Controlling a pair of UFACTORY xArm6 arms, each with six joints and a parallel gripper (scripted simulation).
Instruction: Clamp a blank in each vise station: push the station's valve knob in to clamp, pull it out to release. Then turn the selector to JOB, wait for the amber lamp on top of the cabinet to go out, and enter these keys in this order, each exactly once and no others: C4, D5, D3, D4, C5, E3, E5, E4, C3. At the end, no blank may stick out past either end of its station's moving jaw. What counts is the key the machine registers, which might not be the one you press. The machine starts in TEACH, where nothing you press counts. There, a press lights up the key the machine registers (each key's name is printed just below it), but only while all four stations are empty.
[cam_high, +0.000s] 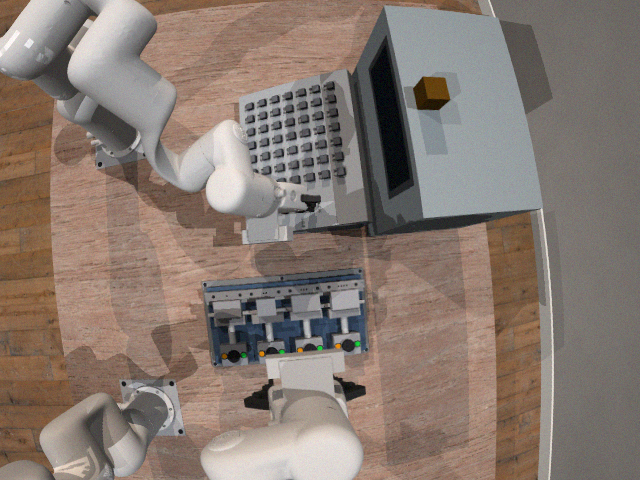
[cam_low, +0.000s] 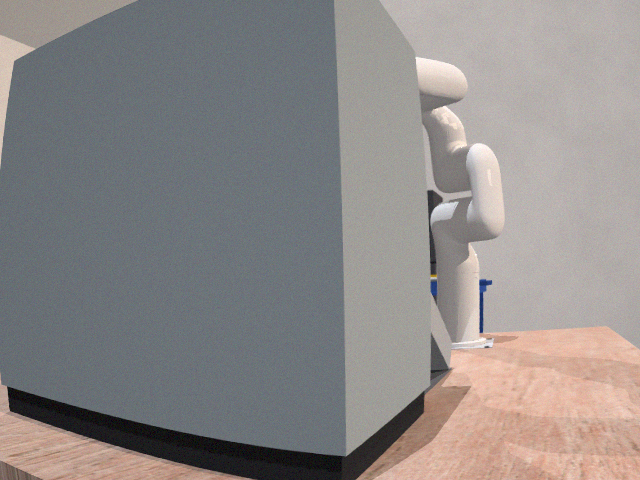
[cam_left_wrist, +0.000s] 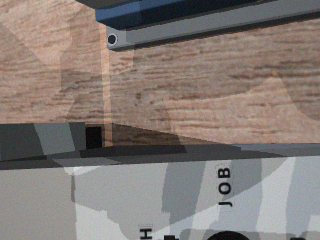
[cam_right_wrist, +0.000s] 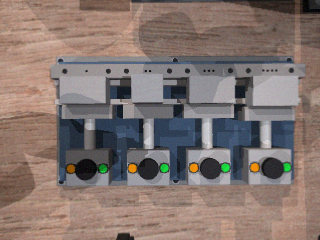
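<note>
Now: the selector knob 1 cm below my left hand and 1 cm ahead of it. The rest, counted from my left hand: key C5: 12 cm to the left, 4 cm ahead; key panel: 11 cm to the left, 6 cm below, 3 cm ahead; key D5: 13 cm to the left, 2 cm below, 1 cm ahead.
</note>
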